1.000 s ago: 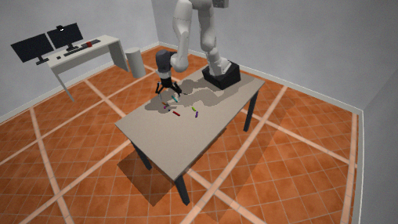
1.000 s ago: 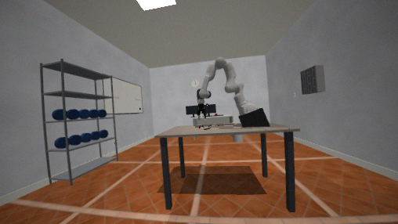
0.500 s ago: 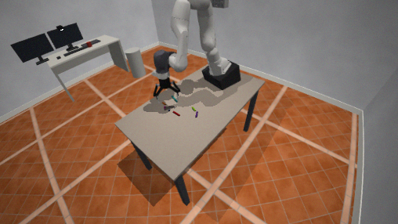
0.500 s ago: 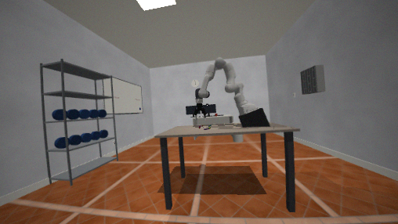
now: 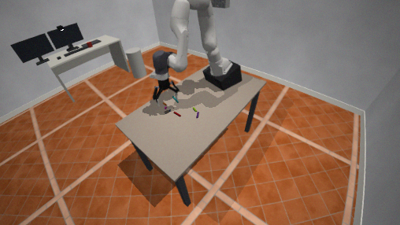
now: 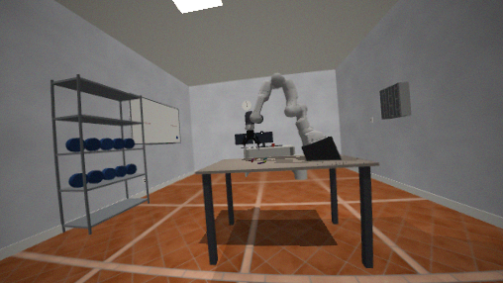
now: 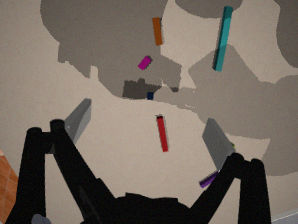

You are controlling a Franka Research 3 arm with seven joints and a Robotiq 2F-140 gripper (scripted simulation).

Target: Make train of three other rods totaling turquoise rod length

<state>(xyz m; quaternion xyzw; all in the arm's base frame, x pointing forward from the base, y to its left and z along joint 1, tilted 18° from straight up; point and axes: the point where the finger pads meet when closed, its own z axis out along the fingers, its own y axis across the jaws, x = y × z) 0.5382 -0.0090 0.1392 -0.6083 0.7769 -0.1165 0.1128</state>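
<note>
Right now my hand is 100 mm above the small blue rod. From my hand the other things lie so: orange rod 20 mm behind, 100 mm to the right, 100 mm below; magenta rod 50 mm to the right, 100 mm below; red rod 20 mm behind, 80 mm to the left, 100 mm below.
</note>
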